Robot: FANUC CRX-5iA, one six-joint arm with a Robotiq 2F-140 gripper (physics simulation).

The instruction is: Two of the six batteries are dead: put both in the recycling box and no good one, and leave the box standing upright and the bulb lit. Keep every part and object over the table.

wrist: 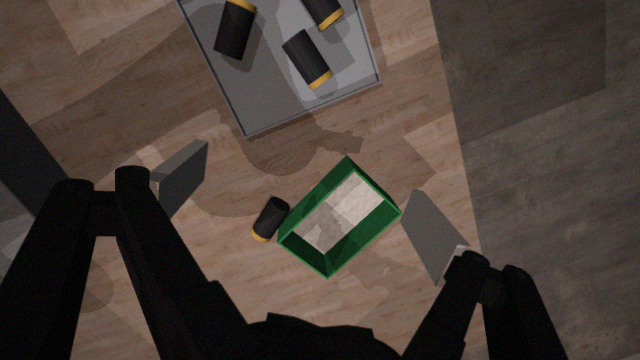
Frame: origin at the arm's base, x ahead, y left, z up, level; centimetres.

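Where they show: gripper, fingertip midpoint: (pixel 310 184).
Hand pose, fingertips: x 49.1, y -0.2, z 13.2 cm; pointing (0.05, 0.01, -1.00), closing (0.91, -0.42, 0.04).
Note:
After its pixels a point has its place.
My gripper (pixel 310 184) @(z 13.2, x 49.1, y -0.2 cm) is wide open with nothing between its pads, above the green recycling box. The green box (pixel 367 239) @(z -3.9, x 55.1, y -17.5 cm) stands upright on the table, turned at an angle; its pale floor shows and no battery is seen in it. A black battery with a yellow end (pixel 270 219) @(z -5.9, x 41.8, y -12.3 cm) lies on its side on the table, outside the box, close against its left wall. Three more batteries (pixel 235 30) @(z -5.6, x 43.8, y 12.2 cm) (pixel 307 59) @(z -5.6, x 51.2, y 7.8 cm) (pixel 324 11) @(z -5.6, x 54.1, y 12.4 cm) lie on their sides in the grey tray (pixel 232 107) @(z -8.9, x 40.4, y 3.8 cm); one is cut off by the top edge. The bulb does not show.
The wooden table (pixel 200 260) @(z -9.3, x 28.1, y -19.0 cm) has its edge on the right, with the darker floor (pixel 550 200) beyond it. A dark block-like surface (pixel 25 155) @(z -5.9, x 14.1, y 3.4 cm) is at the far left. The tray's low rim is above the box in view.

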